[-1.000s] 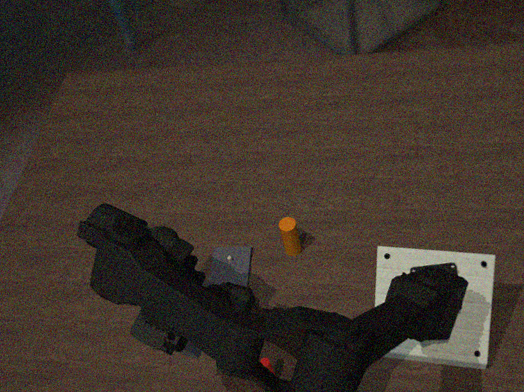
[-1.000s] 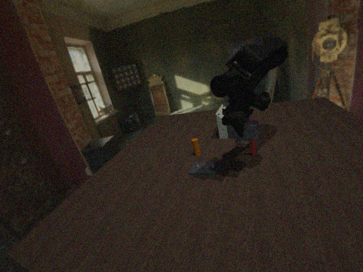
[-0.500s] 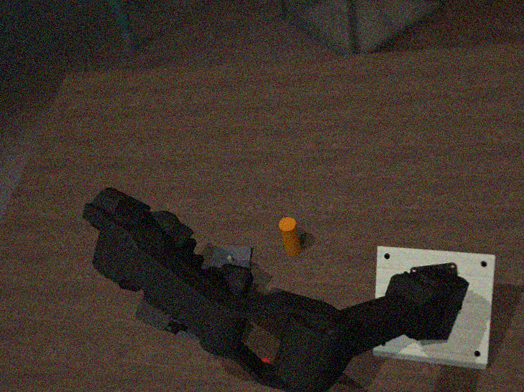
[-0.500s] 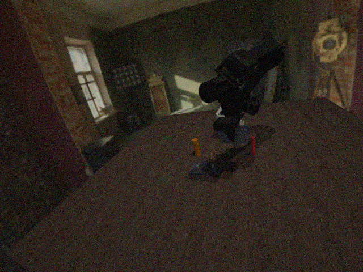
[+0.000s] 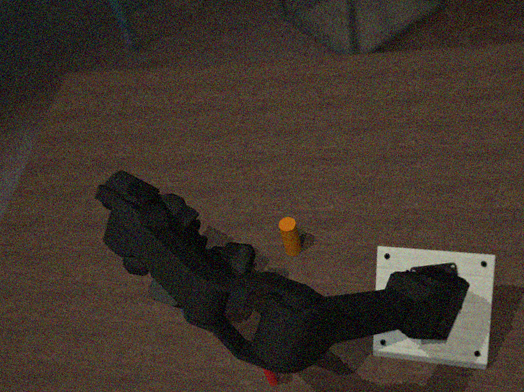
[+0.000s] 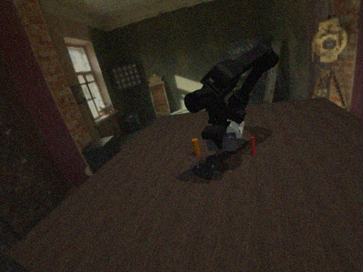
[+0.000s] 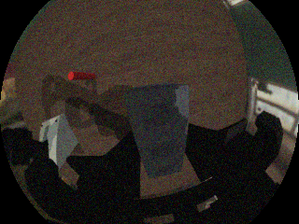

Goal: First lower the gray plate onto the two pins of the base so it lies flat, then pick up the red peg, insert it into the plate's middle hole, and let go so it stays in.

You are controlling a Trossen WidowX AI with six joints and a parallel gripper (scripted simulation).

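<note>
The red peg lies 10 cm behind my gripper tip, 11 cm to the left of it and 7 cm below it. Round my gripper tip: orange cylinder 12 cm behind, 13 cm to the right, 7 cm below; then gray plate 3 cm above.
</note>
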